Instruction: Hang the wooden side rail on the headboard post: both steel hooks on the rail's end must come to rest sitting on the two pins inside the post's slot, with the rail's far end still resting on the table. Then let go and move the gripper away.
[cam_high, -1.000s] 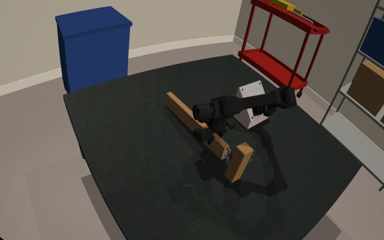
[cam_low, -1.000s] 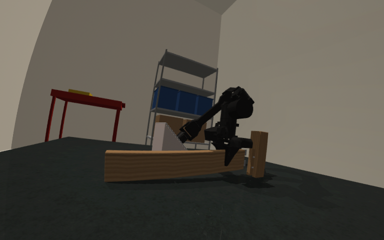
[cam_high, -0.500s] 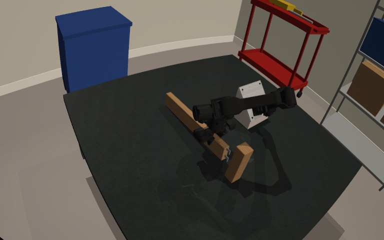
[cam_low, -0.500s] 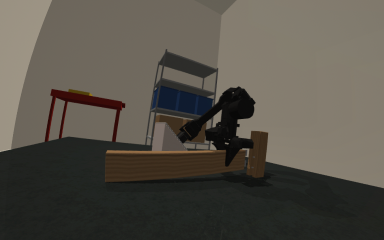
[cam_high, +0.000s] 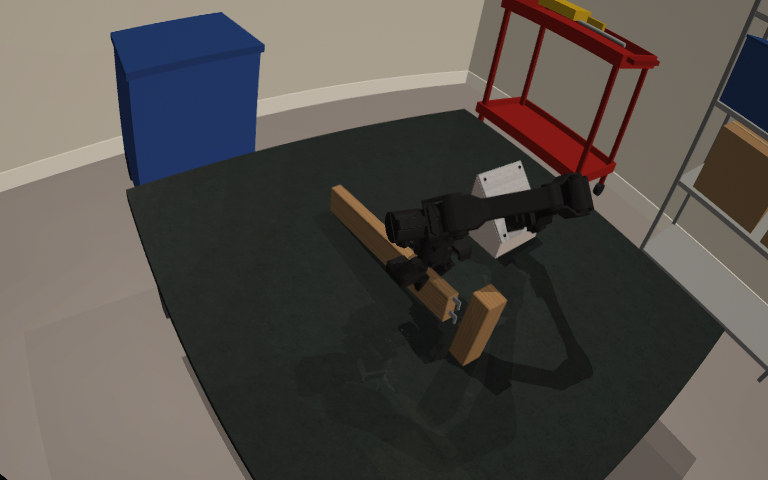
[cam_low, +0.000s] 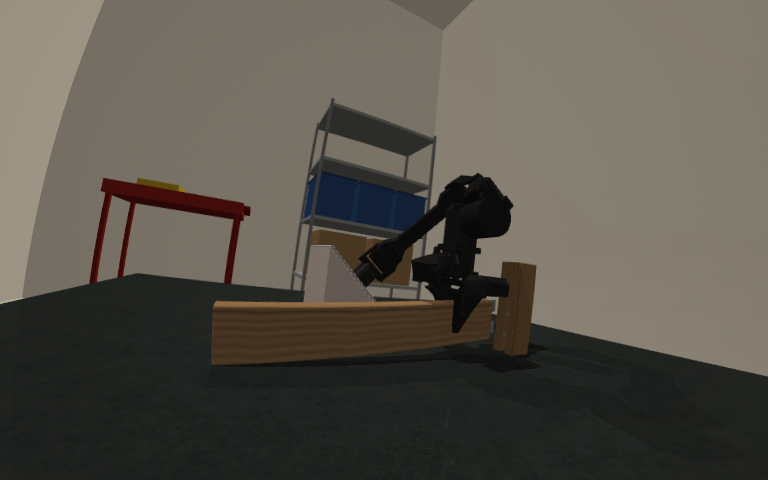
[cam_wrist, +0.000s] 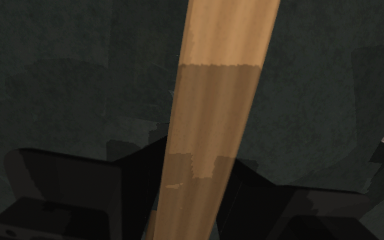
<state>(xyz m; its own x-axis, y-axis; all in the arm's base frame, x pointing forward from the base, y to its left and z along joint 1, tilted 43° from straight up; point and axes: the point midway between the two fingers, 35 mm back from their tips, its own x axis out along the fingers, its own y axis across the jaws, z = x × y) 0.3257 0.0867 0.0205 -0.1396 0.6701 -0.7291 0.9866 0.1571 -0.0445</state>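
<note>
Right now my gripper tip is 1 cm past the upright headboard post, 16 cm to the right of it and 4 cm below it.
</note>
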